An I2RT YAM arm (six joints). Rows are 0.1 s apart.
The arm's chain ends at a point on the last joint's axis. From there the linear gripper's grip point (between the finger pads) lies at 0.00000 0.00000 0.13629 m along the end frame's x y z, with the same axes.
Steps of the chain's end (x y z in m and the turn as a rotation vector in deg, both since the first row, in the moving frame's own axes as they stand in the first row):
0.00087, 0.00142, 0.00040, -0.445, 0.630, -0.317
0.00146, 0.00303, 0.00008, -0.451, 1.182, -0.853
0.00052, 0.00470, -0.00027, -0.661, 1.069, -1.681
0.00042, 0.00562, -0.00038, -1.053, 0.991, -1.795
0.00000, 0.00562, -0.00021, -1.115, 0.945, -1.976
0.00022, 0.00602, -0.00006, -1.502, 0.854, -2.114
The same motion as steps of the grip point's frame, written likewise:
0.00237, 0.00247, 0.00039, -0.445, 0.630, -0.317
0.00428, 0.00408, 0.00005, -0.451, 1.182, -0.853
0.00309, 0.00623, -0.00030, -0.661, 1.069, -1.681
0.00282, 0.00809, -0.00042, -1.053, 0.991, -1.795
0.00229, 0.00823, -0.00025, -1.115, 0.945, -1.976
0.00232, 0.00955, -0.00012, -1.502, 0.854, -2.114

